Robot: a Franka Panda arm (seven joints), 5 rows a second.
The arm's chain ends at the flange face. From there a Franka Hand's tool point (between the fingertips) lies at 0.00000 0.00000 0.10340 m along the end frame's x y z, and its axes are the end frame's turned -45 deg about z.
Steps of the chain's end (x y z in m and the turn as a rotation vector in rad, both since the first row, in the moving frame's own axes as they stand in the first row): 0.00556 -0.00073 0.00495 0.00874 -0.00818 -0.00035; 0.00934 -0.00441 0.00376 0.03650 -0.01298 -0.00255; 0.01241 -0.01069 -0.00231 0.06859 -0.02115 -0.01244; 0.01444 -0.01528 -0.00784 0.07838 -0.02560 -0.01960; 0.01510 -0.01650 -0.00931 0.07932 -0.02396 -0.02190
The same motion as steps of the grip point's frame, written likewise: 0.00449 0.00218 0.00494 0.01196 0.00040 -0.00035; 0.01144 -0.00013 0.00368 0.03499 0.01663 -0.00255; 0.01976 -0.00536 -0.00258 0.06346 0.03355 -0.01244; 0.02480 -0.00823 -0.00819 0.07352 0.03732 -0.01960; 0.02630 -0.00858 -0.00966 0.07303 0.03915 -0.02190
